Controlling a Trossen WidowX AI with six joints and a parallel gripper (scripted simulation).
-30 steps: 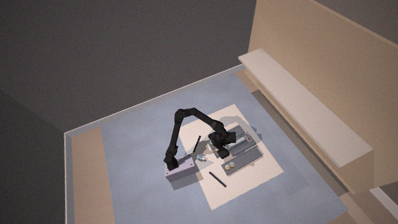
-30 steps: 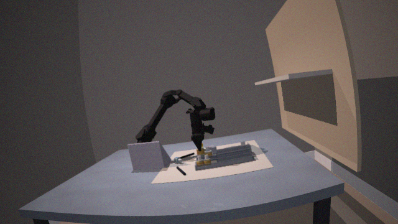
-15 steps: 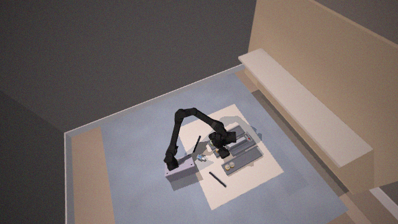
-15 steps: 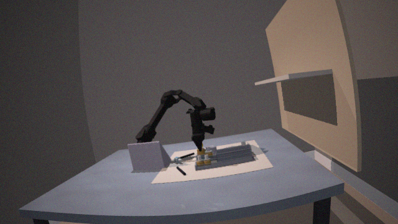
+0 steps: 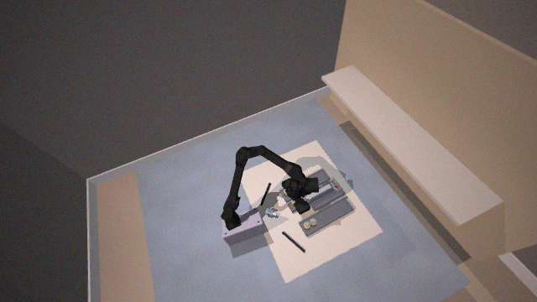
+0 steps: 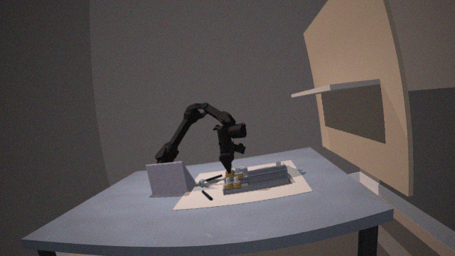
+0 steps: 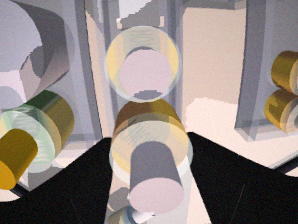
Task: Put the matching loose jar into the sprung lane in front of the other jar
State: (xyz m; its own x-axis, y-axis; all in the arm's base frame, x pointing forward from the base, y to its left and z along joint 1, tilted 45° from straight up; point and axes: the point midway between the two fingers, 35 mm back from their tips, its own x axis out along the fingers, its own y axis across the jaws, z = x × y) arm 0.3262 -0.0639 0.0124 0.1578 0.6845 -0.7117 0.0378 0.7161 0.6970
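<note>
Now: the cream mat 6 cm below my gripper tip, 6 cm ahead of it and 1 cm to the left of it. Also, from my gripper tip: red mark 22 cm ahead, 4 cm to the right, 1 cm above; sprung lane 14 cm ahead, 4 cm below, 3 cm to the right.
</note>
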